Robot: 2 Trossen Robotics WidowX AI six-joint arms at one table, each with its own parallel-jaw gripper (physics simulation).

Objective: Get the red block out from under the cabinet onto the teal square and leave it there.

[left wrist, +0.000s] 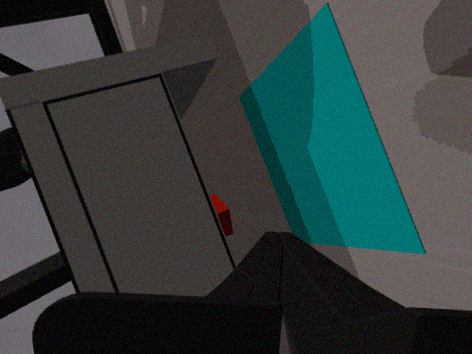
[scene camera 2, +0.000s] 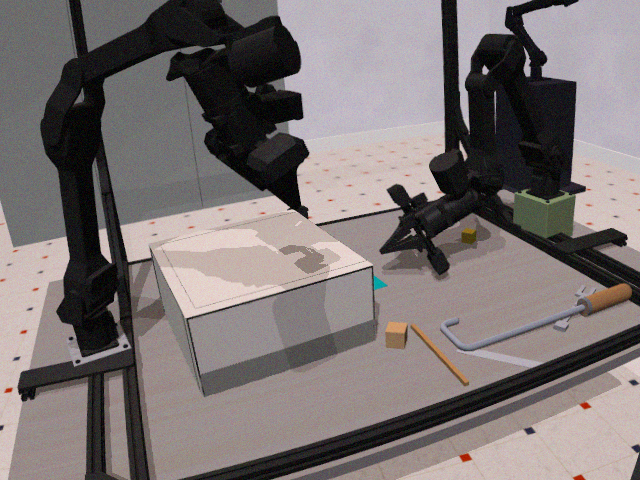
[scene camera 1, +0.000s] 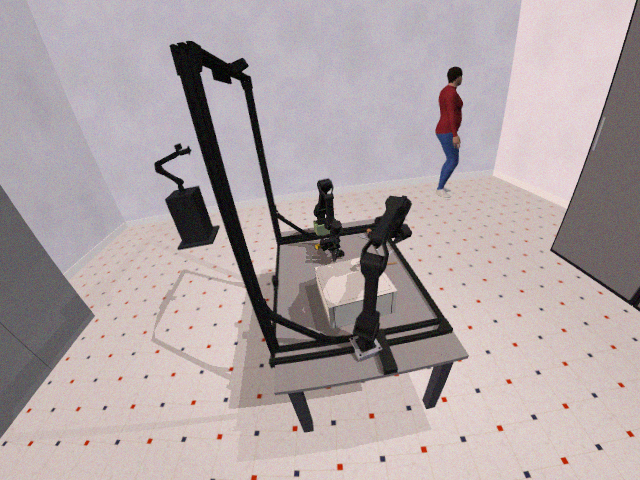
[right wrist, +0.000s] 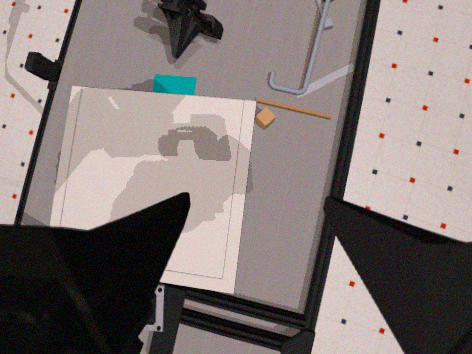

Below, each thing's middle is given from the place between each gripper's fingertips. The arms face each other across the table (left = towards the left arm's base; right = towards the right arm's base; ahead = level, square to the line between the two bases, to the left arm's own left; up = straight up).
The teal square (left wrist: 308, 114) lies 270 mm below my right hand, 220 mm behind it and 190 mm to the left of it. Round my right hand: hooked tool (scene camera 2: 609, 297) 410 mm to the left, 250 mm below, 70 mm ahead.
The teal square lies 2 cm behind my left hand, 6 cm to the right of it and 6 cm below it. The rest, counted from my left hand: hooked tool (27 cm ahead, 16 cm to the left, 4 cm below).
